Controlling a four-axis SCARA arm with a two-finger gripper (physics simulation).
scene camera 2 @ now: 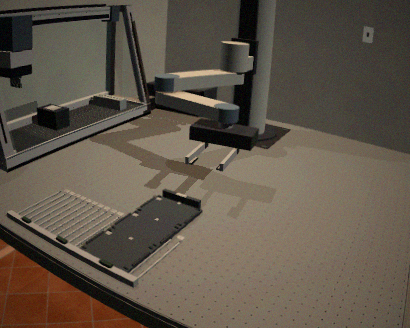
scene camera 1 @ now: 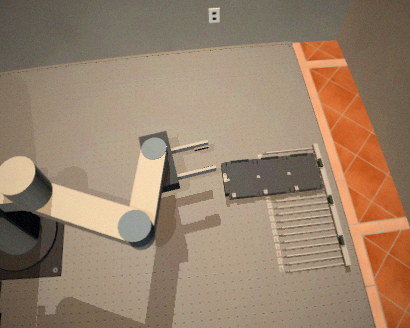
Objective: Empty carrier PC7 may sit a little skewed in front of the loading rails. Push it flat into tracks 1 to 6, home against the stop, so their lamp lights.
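Frame: origin at the arm's base, x down, y left, z ahead, level; millimetres.
Seen in the pictures: gripper, between the fingertips: [scene camera 2: 203,164] [scene camera 1: 211,155]; arm's base, origin of its link: [scene camera 1: 22,234].
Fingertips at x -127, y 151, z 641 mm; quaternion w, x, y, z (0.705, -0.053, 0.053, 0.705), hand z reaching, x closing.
Observation:
Pixels of each thing's top centre, then the offset from my fingertips to it. "spot": a spot on its surface instead.
- carrier PC7, centre of its top: [scene camera 2: 145,220] [scene camera 1: 273,172] dx +84, dy -39, dz +196 mm
- pale stop bar, a spot on its surface: [scene camera 2: 40,230] [scene camera 1: 337,221] spot: dx +99, dy -225, dz +369 mm
- single rail, a spot on its surface: [scene camera 2: 160,257] [scene camera 1: 287,150] spot: dx +109, dy +51, dz +266 mm
The carrier PC7 [scene camera 1: 272,172] [scene camera 2: 145,227] is a dark flat plate with a raised end wall towards the arm. It lies over the loading rails at one end of the row, its far end at or very near the pale stop bar [scene camera 1: 336,220] [scene camera 2: 40,230]. A slight skew and a narrow gap at one corner may be there; I cannot tell surely. The lamps on the bar [scene camera 1: 320,163] [scene camera 2: 106,263] look dark green and unlit. My gripper [scene camera 1: 211,155] [scene camera 2: 204,164] is shut with nothing held; its two long fingers still stand apart, raised above the table, short of the carrier's end wall.
Bare rails [scene camera 1: 305,231] [scene camera 2: 75,212] run beside the carrier, and a single rail [scene camera 1: 287,151] [scene camera 2: 160,257] shows along its other side. A framed gantry machine [scene camera 2: 75,135] stands at the left in the second view. The table edge [scene camera 2: 55,278] lies just beyond the stop bar.

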